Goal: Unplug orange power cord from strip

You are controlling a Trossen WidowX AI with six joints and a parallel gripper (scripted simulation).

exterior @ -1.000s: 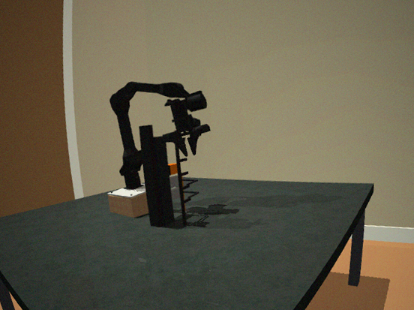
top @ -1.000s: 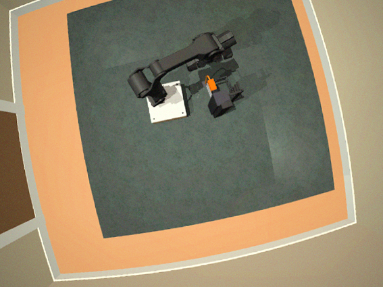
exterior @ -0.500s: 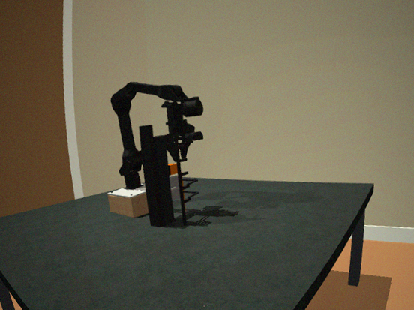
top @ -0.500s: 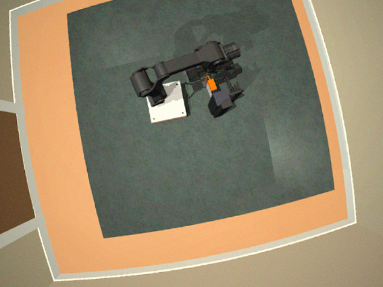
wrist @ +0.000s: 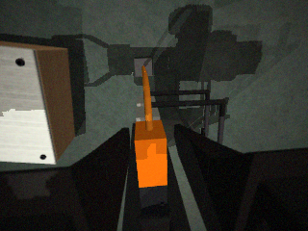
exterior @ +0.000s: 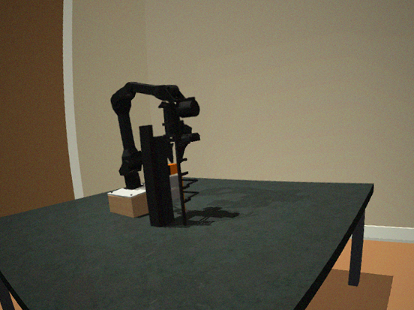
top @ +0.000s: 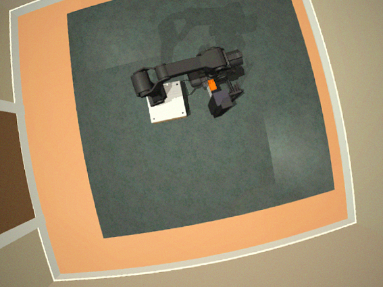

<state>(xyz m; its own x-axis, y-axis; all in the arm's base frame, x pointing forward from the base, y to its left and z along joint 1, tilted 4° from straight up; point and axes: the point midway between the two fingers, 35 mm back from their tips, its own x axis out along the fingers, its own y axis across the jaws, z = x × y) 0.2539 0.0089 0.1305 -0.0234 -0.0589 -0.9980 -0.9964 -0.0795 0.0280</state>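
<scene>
Now: gripper tip 10 mm short of the orange plug, 50 mm to the left of it and 10 mm above it. From my gripper tip the other things lie so: dark upright block (10 mm ahead, 150 mm to the right, 20 mm below).
</scene>
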